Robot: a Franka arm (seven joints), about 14 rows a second.
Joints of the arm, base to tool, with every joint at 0 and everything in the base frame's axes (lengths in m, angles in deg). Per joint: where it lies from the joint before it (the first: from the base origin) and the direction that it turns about. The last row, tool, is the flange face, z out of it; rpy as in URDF.
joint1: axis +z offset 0 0 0.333
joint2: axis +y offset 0 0 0
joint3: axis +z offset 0 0 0.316
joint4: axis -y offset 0.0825 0 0
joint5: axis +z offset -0.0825 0 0.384
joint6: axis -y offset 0 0 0
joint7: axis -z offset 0.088 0 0
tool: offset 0 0 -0.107 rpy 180 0 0
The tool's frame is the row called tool.
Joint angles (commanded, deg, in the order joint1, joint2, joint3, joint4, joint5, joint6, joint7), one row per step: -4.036 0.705 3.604 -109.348 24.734 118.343 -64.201; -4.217 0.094 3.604 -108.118 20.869 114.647 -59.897; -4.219 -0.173 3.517 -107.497 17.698 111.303 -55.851; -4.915 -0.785 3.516 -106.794 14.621 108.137 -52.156; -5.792 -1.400 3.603 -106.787 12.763 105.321 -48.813; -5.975 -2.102 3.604 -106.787 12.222 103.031 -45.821; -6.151 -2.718 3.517 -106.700 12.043 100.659 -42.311; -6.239 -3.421 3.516 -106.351 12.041 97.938 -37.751; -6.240 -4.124 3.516 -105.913 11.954 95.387 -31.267; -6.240 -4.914 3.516 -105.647 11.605 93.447 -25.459
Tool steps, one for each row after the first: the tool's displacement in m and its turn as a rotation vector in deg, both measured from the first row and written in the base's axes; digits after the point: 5 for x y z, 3 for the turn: -0.00525 -0.00201 0.00939 -2.539 3.083 -1.545; -0.01062 -0.00377 0.01093 -4.762 6.619 -3.429; -0.01679 -0.01225 0.01698 -7.142 9.391 -5.986; -0.02412 -0.02070 0.01818 -8.530 12.412 -8.827; -0.03080 -0.02184 0.02140 -8.813 14.743 -11.193; -0.03727 -0.02327 0.02456 -8.760 17.314 -14.191; -0.04427 -0.02260 0.03033 -8.588 20.155 -17.991; -0.05098 -0.02136 0.03706 -8.509 23.227 -23.631; -0.05734 -0.02081 0.04385 -8.768 25.512 -28.819
